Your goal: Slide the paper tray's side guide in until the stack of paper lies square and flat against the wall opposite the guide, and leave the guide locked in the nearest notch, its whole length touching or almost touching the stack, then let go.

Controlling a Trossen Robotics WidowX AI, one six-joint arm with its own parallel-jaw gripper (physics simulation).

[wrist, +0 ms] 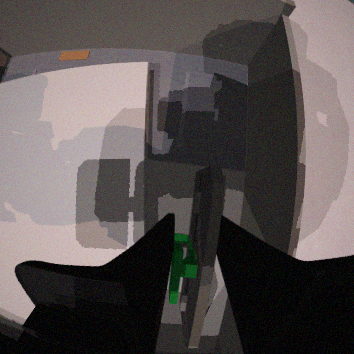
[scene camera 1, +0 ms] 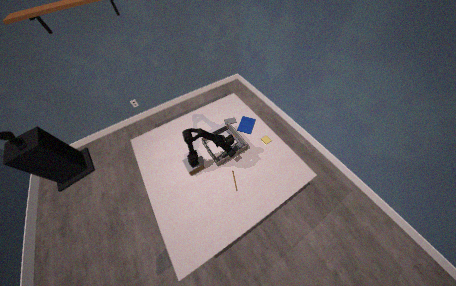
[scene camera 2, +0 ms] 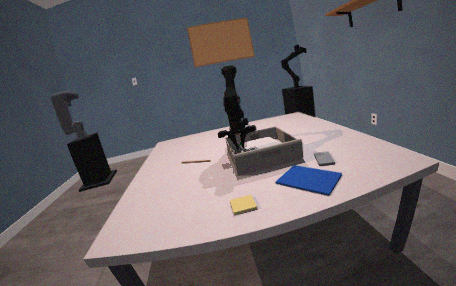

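Pixels of known places: gripper, fingertip midpoint: (wrist: 192,219) (scene camera 1: 229,150); arm's base at its link origin: (scene camera 1: 194,163).
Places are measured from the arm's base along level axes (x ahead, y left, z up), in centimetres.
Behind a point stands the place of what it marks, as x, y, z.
Note:
The grey paper tray (scene camera 1: 240,152) @(39.6, -16.2, -6.7) (scene camera 2: 270,161) @(50.0, -2.8, -5.1) (wrist: 275,135) @(37.1, -15.4, -2.0) stands on the table. White paper (wrist: 90,95) @(41.2, -2.0, -4.2) lies inside it, in the left of the wrist view, its right edge straight. The side guide (wrist: 209,200) @(33.1, -10.3, -0.7), a dark upright plate, stands to the right of the paper with a gap between them. The guide's green latch (wrist: 176,265) @(30.0, -8.5, -0.2) is on its paper side. My gripper (scene camera 1: 230,152) @(31.8, -9.7, -2.6) (scene camera 2: 239,148) @(31.8, -9.7, -2.6) (wrist: 192,219) @(31.8, -9.7, -2.6) is down in the tray, narrowly open, with its fingers on either side of the guide and latch. The paper's contact with the opposite wall is hidden.
A blue folder or book (scene camera 1: 246,125) @(67.2, 3.4, -7.5) (scene camera 2: 310,180) @(70.3, 3.2, -7.5), a yellow pad (scene camera 1: 266,140) @(68.4, -23.4, -7.3) (scene camera 2: 243,204) @(69.9, -22.7, -7.3) and a grey block (scene camera 1: 230,121) @(58.2, 18.8, -7.3) (scene camera 2: 324,158) @(59.7, 19.0, -7.3) lie outside the tray. A thin brown stick (scene camera 1: 234,181) @(17.1, -32.6, -7.8) (scene camera 2: 196,161) @(18.6, -31.6, -7.7) lies at its other side. An orange piece (wrist: 74,55) @(47.7, 1.8, -6.3) shows near the tray's far wall.

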